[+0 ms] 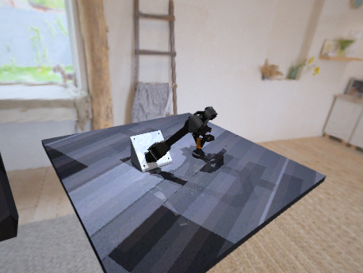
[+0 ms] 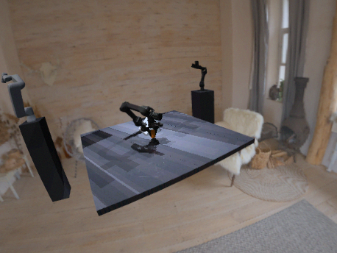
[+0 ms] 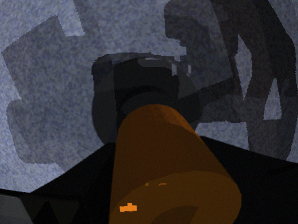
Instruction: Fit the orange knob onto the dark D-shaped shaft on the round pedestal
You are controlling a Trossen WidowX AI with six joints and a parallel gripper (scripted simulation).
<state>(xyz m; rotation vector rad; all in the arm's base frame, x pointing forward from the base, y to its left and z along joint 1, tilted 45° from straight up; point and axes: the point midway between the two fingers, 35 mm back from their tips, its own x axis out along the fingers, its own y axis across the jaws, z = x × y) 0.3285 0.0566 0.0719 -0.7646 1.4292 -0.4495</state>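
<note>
My gripper tip is 2 cm below the orange knob. The rest, counted from my gripper tip: dark round pedestal (4 cm below).
</note>
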